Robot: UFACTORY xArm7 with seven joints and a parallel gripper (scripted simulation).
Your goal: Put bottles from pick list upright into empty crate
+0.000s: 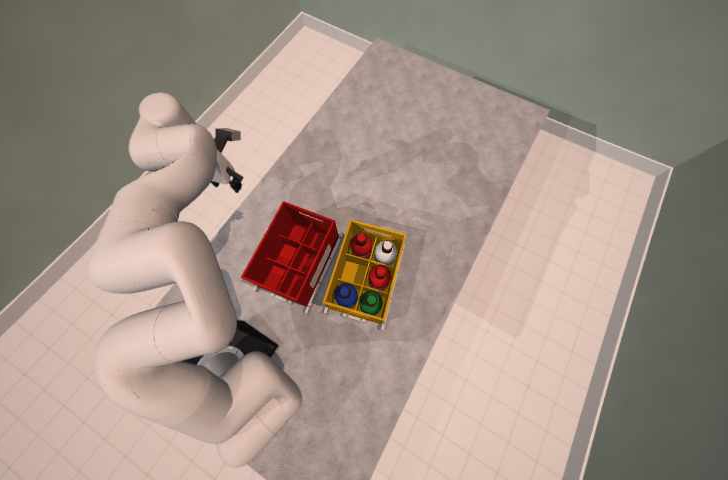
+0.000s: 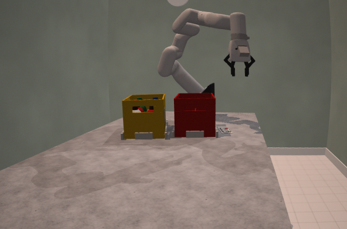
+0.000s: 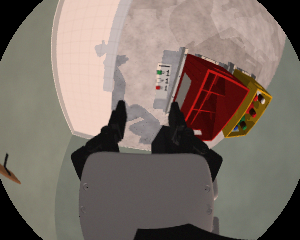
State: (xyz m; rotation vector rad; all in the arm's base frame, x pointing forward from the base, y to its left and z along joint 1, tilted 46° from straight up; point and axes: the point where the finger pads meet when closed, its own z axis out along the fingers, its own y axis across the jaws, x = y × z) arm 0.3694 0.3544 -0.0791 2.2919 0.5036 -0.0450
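The green-labelled bottle is 52 cm to the right of my hand, 20 cm below it and 1 cm ahead of it. From my hand the other things lie so: blue bottle 44 cm to the right, 20 cm below, 2 cm behind; then red crate 23 cm to the right, 21 cm below, 2 cm behind; then pick list 29 cm below, 9 cm to the right, 7 cm behind.
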